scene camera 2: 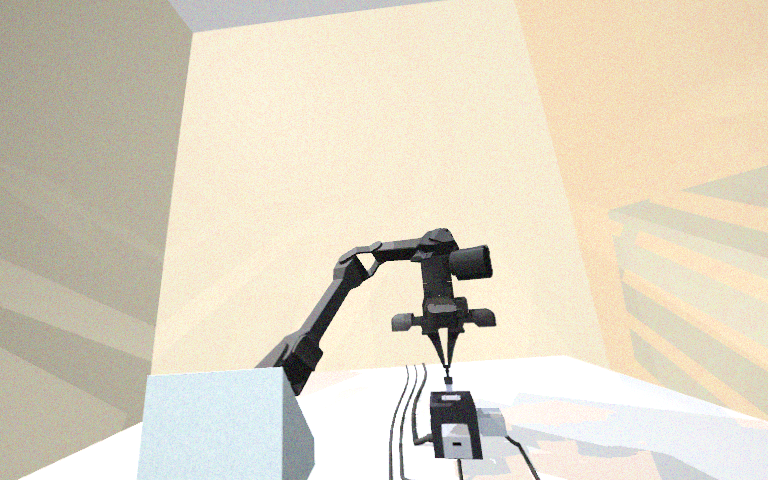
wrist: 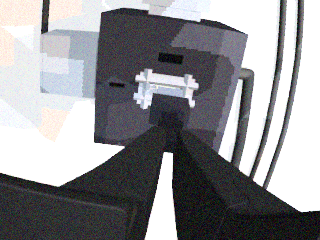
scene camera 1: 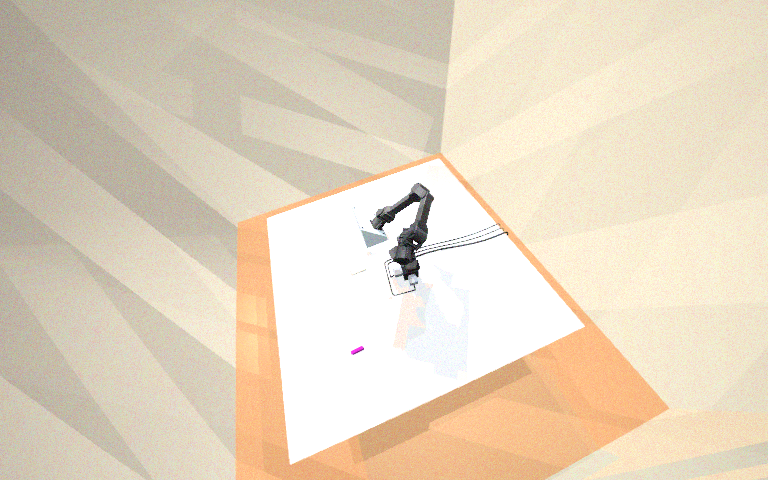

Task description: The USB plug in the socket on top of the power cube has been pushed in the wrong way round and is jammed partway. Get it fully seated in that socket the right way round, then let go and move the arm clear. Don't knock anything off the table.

Labels:
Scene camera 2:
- my gripper: 447,368
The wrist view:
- my gripper: 168,140
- usb plug: 170,109, held by my gripper
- white-framed socket: 148,83

